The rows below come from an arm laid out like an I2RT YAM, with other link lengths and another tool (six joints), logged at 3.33 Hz.
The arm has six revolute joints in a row. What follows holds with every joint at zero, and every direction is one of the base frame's.
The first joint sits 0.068 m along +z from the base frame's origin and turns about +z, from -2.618 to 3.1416 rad.
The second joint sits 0.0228 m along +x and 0.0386 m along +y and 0.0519 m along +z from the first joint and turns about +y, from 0 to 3.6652 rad.
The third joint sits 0.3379 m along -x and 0.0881 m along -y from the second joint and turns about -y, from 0 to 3.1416 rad.
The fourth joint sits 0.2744 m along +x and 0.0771 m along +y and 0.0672 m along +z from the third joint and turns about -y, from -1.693 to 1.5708 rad.
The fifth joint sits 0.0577 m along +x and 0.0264 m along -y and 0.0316 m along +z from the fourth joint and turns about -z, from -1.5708 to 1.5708 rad.
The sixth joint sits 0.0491 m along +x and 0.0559 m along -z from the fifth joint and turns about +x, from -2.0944 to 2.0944 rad.
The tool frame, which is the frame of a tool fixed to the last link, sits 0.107 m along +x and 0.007 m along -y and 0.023 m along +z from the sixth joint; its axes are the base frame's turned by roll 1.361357, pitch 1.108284 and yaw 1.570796 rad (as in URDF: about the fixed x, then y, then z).
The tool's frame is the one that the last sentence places.
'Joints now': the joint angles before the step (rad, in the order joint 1, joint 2, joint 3, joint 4, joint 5, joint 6). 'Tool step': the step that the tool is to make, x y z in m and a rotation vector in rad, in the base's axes. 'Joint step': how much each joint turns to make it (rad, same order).
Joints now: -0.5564, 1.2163, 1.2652, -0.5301, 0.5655, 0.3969
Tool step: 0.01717, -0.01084, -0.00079, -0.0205, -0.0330, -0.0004
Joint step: -0.0004, 0.0432, 0.0000, 0.0820, 0.0000, 0.0000
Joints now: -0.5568, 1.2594, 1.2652, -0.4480, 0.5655, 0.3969
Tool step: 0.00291, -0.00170, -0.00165, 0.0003, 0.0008, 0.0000
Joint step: 0.0004, 0.0088, 0.0000, 0.0080, 0.0005, 0.0000
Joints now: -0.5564, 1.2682, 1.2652, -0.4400, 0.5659, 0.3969
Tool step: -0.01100, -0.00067, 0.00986, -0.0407, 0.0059, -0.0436
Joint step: 0.0000, -0.0164, 0.0007, 0.0102, 0.0554, -0.0194
